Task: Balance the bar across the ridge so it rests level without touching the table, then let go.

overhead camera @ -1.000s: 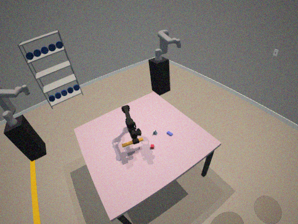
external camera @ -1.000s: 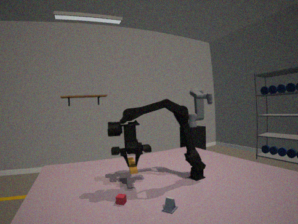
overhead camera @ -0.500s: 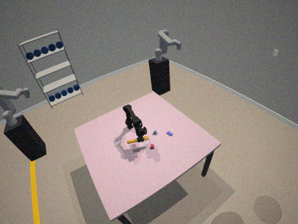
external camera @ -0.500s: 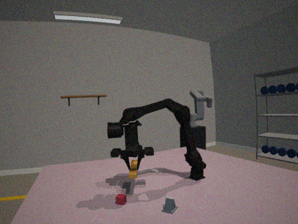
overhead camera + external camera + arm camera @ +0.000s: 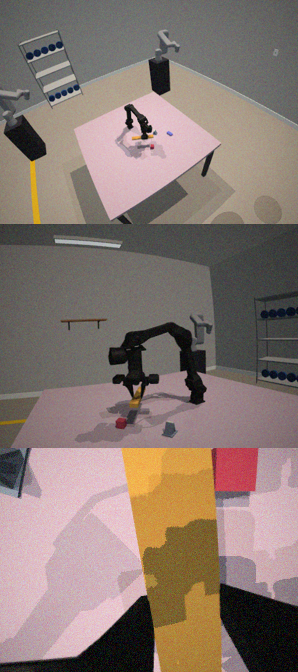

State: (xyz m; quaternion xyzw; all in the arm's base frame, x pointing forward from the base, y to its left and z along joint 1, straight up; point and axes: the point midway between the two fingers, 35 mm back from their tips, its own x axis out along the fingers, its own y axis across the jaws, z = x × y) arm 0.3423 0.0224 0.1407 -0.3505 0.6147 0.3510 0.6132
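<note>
Right now my gripper tip is 80 mm short of the red cube, 20 mm to the right of it and 90 mm above it. Round my gripper tip: yellow bar: 10 mm behind, 20 mm to the right; blue block: 50 mm ahead, 280 mm to the left, 100 mm below.
</note>
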